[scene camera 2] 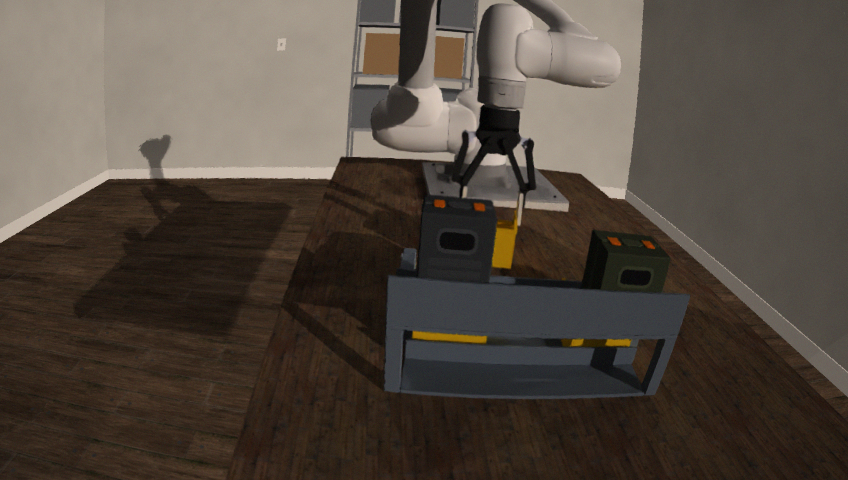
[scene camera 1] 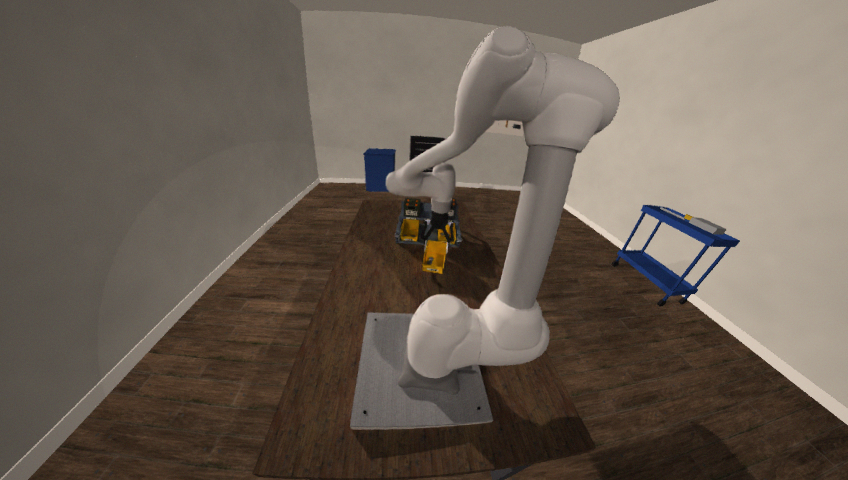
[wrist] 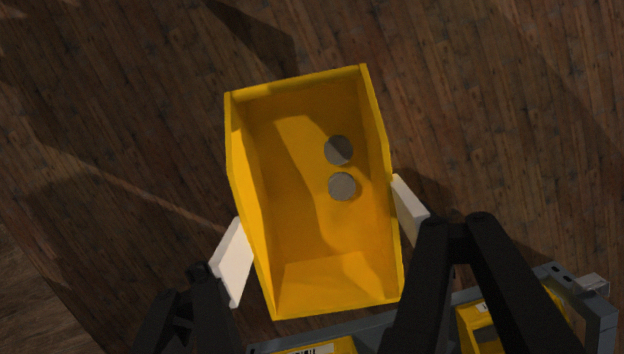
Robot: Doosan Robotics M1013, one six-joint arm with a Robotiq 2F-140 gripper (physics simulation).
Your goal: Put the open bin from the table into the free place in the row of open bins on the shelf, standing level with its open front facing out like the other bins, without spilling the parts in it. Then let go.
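Frame: origin at the arm's base, x left, y back, z up, level; millimetres.
Seen in the pictures: gripper, between the fingertips: [scene camera 1: 435, 251] [wrist: 318, 212]; arm's base, origin of its link: [scene camera 2: 479, 177] [scene camera 1: 430, 363].
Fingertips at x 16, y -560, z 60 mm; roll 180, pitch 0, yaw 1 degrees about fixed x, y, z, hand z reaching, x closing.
Offsets run from my fingertips to a thing's top centre. "spot": to the spot under its first point. Level surfaces: height alone.
The yellow open bin @[spot: dy -37, dx +3, dz -58 mm] [scene camera 1: 434, 256] [scene camera 2: 504, 246] [wrist: 295, 200] is held upright a little above the table, its low front toward the robot's base. Two round grey parts @[spot: dy +29, dx +25, dz -49 mm] [wrist: 338, 150] @[spot: dy -2, dx +21, dz -48 mm] [wrist: 342, 186] lie inside. My gripper [scene camera 1: 438, 239] [scene camera 2: 492, 205] [wrist: 318, 212] is shut on the bin, with one pale fingertip against each side wall. The grey-blue shelf [scene camera 2: 535, 309] [wrist: 370, 325] stands just beyond the bin as seen from the base. Its row has one yellow bin @[spot: dy -333, dx +181, dz -72 mm] [scene camera 1: 409, 229] at the left and another @[spot: dy -338, dx -82, dz -74 mm] [scene camera 1: 449, 233] at the right, with a gap between them. My finger partly hides the shelf in the wrist view.
A dark grey case @[dy -373, dx -57, dz +143 mm] [scene camera 2: 457, 261] and a green case @[dy -365, dx +173, dz +118 mm] [scene camera 2: 630, 255] with orange latches stand on top of the shelf. The robot's base plate [scene camera 1: 380, 386] is on the wooden table @[dz -81 mm] [scene camera 1: 309, 386]. A blue trolley [scene camera 1: 654, 270] stands off to the right.
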